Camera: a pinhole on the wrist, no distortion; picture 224 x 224 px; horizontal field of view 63.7 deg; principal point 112.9 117.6 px. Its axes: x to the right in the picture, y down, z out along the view. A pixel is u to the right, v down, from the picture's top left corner.
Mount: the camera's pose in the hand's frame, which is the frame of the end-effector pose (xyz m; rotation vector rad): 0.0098 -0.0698 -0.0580 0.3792 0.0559 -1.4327
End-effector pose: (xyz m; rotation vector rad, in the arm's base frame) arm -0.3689 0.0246 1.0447 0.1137 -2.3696 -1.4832
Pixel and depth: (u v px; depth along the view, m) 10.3 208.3 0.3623
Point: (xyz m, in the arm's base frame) -0.5708 0.3436 0.9513
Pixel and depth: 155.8 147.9 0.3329
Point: -0.4883 0.1260 0.7413
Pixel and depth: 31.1 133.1 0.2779
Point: -0.4156 0.2286 0.9156
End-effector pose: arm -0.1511 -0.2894 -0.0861 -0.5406 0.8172 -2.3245
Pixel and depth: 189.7 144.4 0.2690
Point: -0.1708 -0.2138 0.2108
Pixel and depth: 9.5 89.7 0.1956
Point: -0.0257 -0.2896 0.0239
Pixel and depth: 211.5 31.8 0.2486
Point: -0.1078 -0.0740 0.1614
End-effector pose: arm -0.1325 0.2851 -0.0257 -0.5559 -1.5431 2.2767
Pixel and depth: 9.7 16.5 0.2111
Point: -0.0619 0.0995 0.0687
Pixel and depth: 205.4 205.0 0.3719
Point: -0.3764 0.2503 0.3696
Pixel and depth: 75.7 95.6 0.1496
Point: -0.1353 0.2265 0.0880
